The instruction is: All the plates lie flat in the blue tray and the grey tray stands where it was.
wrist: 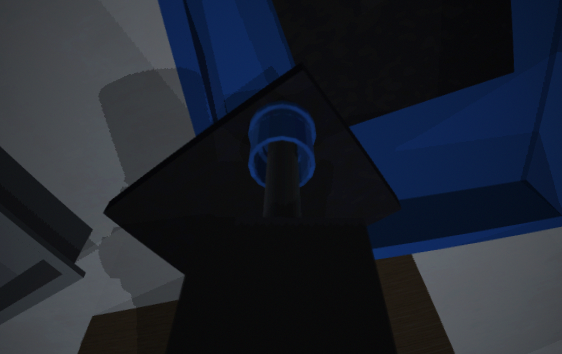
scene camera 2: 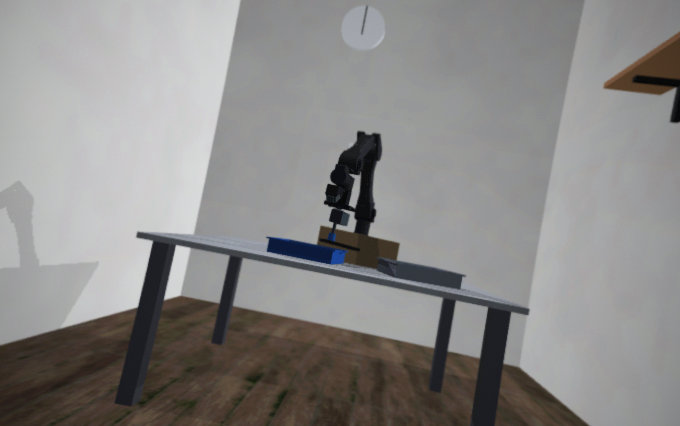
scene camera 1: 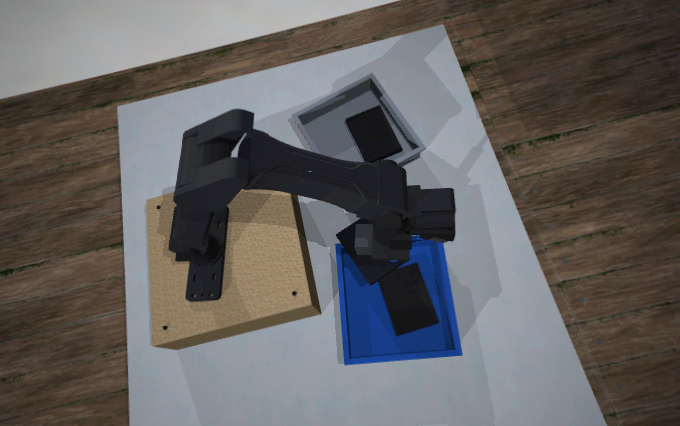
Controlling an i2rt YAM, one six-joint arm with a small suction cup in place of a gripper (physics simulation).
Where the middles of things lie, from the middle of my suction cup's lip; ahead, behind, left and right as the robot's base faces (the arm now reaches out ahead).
The blue tray point(scene camera 1: 368, 335) lies 80 mm to the right of my suction cup and 60 mm below it. Also, from my suction cup: grey tray point(scene camera 2: 397, 269) (310 mm to the left, 70 mm behind, 60 mm below).
